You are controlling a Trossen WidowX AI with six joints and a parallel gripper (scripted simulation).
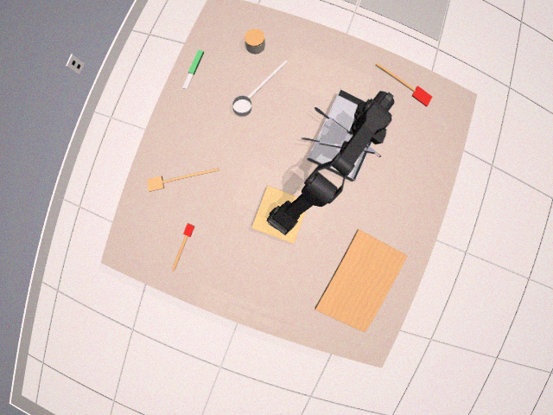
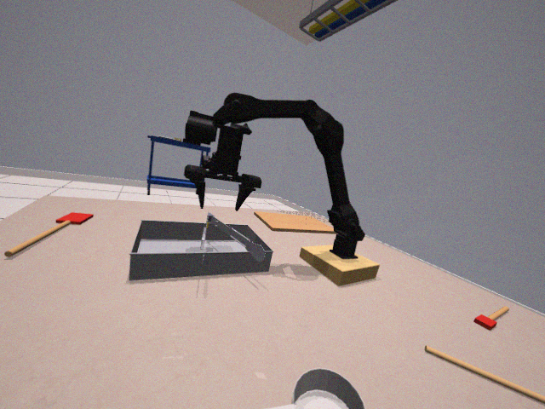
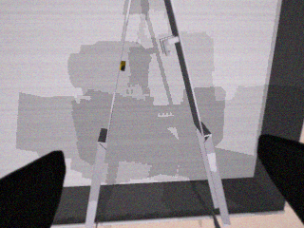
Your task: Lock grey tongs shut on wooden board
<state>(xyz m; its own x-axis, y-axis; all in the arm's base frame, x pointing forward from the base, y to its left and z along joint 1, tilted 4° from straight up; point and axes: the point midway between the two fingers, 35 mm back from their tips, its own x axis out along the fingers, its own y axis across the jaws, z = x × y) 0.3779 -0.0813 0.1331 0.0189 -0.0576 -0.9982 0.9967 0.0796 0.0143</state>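
The grey roasting tin is 30 mm ahead of my gripper tip, 10 mm to the left of it and 100 mm below it. From my gripper tip the other things lie so: wooden board (450 mm behind, 320 mm to the right, 120 mm below).
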